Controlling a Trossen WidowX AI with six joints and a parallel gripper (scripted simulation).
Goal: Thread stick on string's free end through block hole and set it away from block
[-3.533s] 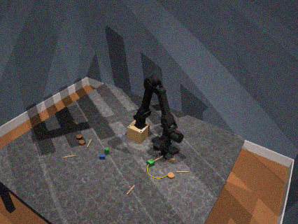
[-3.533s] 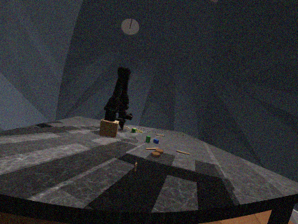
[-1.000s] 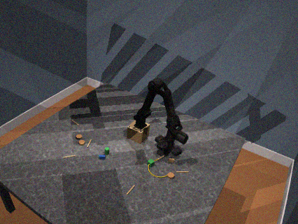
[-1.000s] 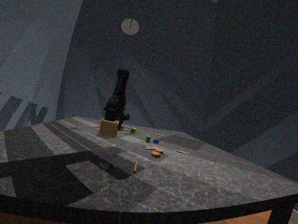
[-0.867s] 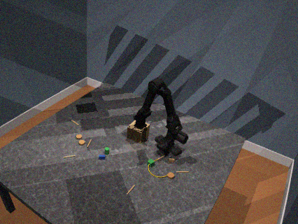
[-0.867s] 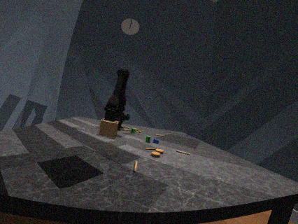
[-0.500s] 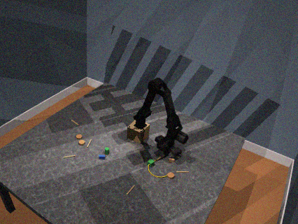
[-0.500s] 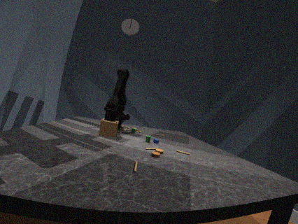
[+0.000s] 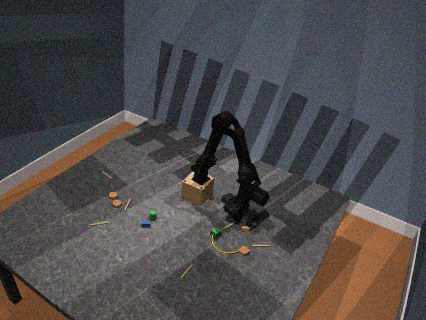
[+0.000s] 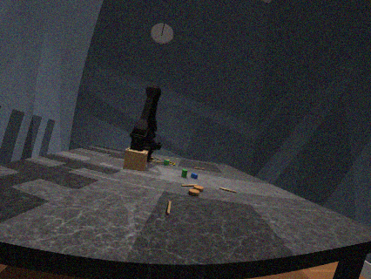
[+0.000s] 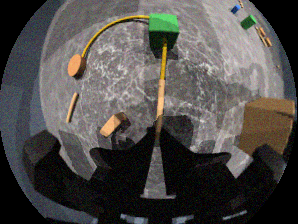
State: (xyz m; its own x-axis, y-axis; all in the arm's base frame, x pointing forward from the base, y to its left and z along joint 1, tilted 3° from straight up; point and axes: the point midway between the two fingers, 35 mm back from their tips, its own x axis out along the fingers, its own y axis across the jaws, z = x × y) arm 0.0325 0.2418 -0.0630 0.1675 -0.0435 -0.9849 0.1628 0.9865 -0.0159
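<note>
The thin wooden stick lies 4 cm ahead of my gripper tip, 1 cm to the right of it and 1 cm above it. Round my gripper tip: round wooden button (13 cm to the left, 12 cm ahead, 1 cm above); then green block (13 cm ahead, 2 cm to the right, 2 cm above); then small wooden piece (6 cm to the left, 2 cm ahead, 1 cm above).
</note>
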